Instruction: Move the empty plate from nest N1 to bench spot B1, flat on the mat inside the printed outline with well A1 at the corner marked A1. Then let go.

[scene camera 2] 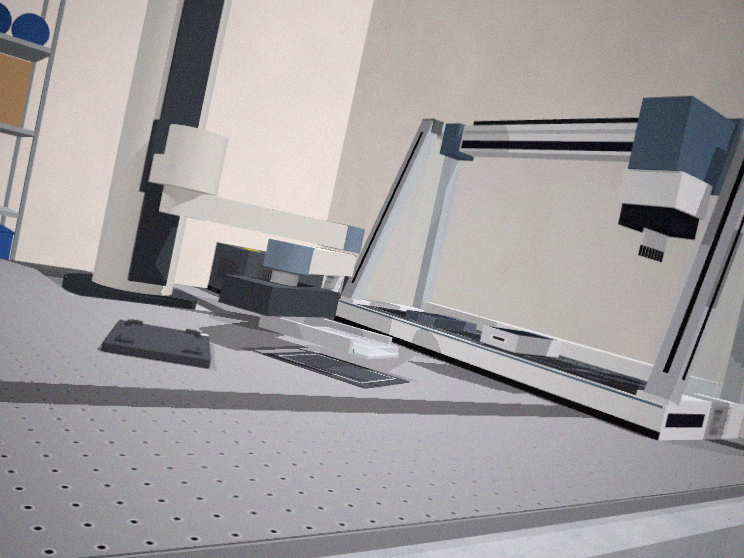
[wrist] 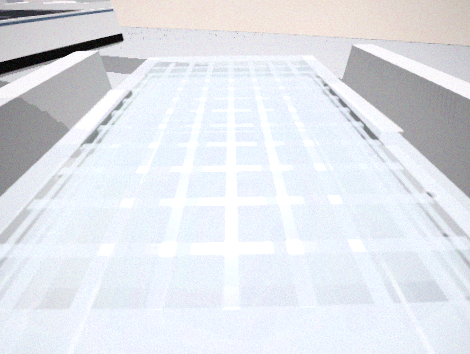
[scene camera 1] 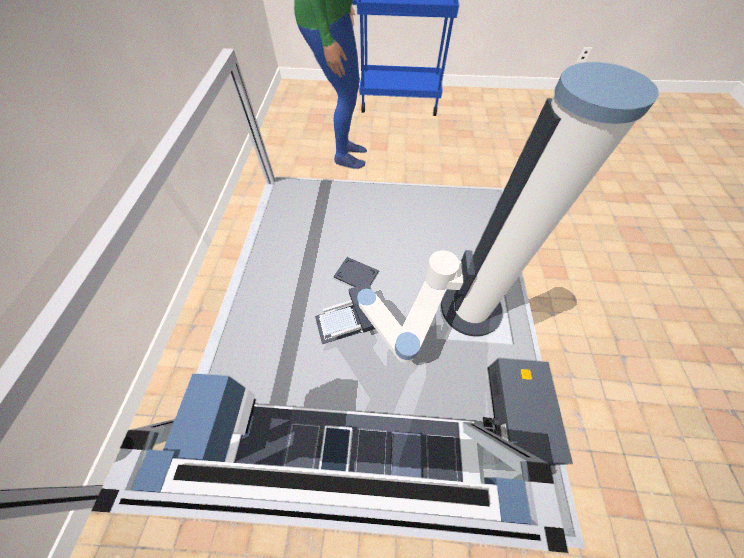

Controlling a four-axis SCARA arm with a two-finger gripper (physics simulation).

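Seen in the pictures: gripper, between the fingertips: (scene camera 2: 371, 345) (wrist: 228, 72) (scene camera 1: 327, 323); arm's base, origin of its link: (scene camera 2: 130, 297) (scene camera 1: 470, 308).
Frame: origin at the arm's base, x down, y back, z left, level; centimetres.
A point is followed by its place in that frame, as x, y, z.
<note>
The clear, pale plate (scene camera 1: 338, 321) @(-4.9, -54.2, 12.1) (scene camera 2: 375, 348) @(-5.9, -61.1, 12.2) (wrist: 230, 150) @(-5.9, -52.6, 11.3) is between the two long pale fingers of my gripper (scene camera 1: 328, 323) @(-5.8, -58.3, 13.6) (scene camera 2: 377, 343) @(-5.8, -58.3, 13.6) (wrist: 228, 72) @(-5.8, -58.3, 13.6), which is shut on it. The plate looks level and hangs a little above the dark mat (scene camera 1: 320, 332) @(-1.5, -61.3, 15.9) (scene camera 2: 354, 372) @(-1.5, -56.8, 12.9) with the printed white outline. In scene camera 1 the plate covers most of the mat. The dark nest (scene camera 1: 356, 272) @(-2.5, -49.7, -13.0) (scene camera 2: 157, 345) @(-2.5, -54.6, -14.9) with raised corners stands beside it, with no plate on it. Its label, the corner mark A1 and well A1 cannot be read.
The arm's column (scene camera 1: 528, 204) @(-65.6, -4.8, 5.8) (scene camera 2: 141, 150) @(-27.5, -5.4, -5.2) stands behind the nest. A gantry machine (scene camera 1: 336, 498) @(-50.9, -43.7, 66.4) (scene camera 2: 510, 363) @(-4.9, -57.0, 45.0) with a row of deck slots stands at one side, and a dark grey box (scene camera 1: 525, 408) @(-12.8, 9.7, 40.9) near it. A person (scene camera 1: 342, 78) stands beyond the bench by a blue cart (scene camera 1: 399, 93).
</note>
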